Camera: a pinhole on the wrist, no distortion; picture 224 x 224 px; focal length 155.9 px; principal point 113.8 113.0 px. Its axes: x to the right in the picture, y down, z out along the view. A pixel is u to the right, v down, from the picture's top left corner.
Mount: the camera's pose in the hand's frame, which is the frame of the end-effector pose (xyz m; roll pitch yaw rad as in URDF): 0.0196 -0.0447 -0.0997 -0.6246 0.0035 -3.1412
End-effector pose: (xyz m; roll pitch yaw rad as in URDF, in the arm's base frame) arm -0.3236 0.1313 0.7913 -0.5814 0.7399 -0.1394
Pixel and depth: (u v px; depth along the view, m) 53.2 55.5 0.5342
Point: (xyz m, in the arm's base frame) 0.1758 0.1442 0.9968
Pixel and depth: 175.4 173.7 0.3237
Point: -0.2627 -0.1118 1.0558
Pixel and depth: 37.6 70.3 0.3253
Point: -0.0155 0.0711 0.8714
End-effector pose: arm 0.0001 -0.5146 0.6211 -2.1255 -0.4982 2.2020
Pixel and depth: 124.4 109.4 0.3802
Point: -0.2228 -0.7496 0.7128
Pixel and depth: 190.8 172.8 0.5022
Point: -0.1349 -1.0512 0.7911
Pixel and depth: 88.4 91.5 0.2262
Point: -0.1422 -0.6024 0.7137
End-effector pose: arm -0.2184 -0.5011 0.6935 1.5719 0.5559 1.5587
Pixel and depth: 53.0 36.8 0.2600
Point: -0.0320 -0.4509 0.5505
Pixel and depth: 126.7 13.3 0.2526
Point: -0.0193 -0.5380 0.6424
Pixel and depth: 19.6 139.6 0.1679
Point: -0.1983 -0.4865 0.4887
